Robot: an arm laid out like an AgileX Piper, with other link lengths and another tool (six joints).
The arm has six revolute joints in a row. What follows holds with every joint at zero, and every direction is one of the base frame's.
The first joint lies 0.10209 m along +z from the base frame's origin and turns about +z.
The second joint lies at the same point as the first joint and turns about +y.
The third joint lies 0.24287 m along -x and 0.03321 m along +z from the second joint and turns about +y.
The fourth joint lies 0.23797 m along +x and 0.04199 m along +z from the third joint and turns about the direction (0.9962, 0, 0.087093).
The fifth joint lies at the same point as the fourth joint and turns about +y.
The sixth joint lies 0.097 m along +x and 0.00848 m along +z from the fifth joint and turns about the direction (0.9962, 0, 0.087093).
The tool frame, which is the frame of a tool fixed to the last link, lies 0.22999 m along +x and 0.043 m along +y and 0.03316 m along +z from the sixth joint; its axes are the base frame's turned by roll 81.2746, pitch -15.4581 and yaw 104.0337 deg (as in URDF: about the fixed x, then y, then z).
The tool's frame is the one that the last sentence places.
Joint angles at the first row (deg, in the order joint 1, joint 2, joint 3, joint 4, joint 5, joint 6):
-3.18, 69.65, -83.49, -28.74, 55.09, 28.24
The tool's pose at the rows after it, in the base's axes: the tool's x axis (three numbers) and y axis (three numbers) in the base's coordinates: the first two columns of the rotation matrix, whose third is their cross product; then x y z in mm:
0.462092, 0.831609, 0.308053, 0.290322, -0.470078, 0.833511, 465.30, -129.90, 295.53
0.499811, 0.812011, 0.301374, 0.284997, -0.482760, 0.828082, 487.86, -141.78, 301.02
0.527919, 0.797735, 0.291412, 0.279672, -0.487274, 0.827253, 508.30, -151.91, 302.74
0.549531, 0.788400, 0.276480, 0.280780, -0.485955, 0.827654, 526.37, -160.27, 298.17
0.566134, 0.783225, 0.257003, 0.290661, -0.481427, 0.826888, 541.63, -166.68, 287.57
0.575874, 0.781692, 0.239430, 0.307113, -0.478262, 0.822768, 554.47, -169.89, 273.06
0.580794, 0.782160, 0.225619, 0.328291, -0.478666, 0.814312, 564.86, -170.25, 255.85
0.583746, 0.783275, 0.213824, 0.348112, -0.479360, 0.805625, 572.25, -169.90, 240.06
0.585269, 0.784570, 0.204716, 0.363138, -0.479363, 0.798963, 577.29, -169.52, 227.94
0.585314, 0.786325, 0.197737, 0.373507, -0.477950, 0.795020, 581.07, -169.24, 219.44
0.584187, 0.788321, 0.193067, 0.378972, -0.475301, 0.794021, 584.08, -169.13, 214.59
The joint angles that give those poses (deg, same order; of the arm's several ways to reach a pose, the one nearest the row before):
-3.18, 78.40, -95.13, -29.30, 59.74, 28.81
-3.18, 86.74, -106.22, -30.17, 63.98, 28.81
-3.18, 94.20, -116.05, -31.09, 67.31, 28.49
-3.18, 100.71, -123.98, -32.01, 69.65, 28.04
-3.18, 106.15, -129.76, -32.82, 71.11, 27.56
-3.18, 110.43, -133.52, -33.19, 71.79, 27.18
-3.18, 113.68, -135.58, -33.12, 71.96, 26.97
-3.18, 115.97, -136.51, -32.99, 71.86, 26.89
-3.18, 117.52, -136.88, -32.91, 71.63, 26.89
-3.17, 118.59, -137.03, -32.91, 71.31, 26.89
-3.15, 119.31, -137.19, -32.97, 70.98, 26.89

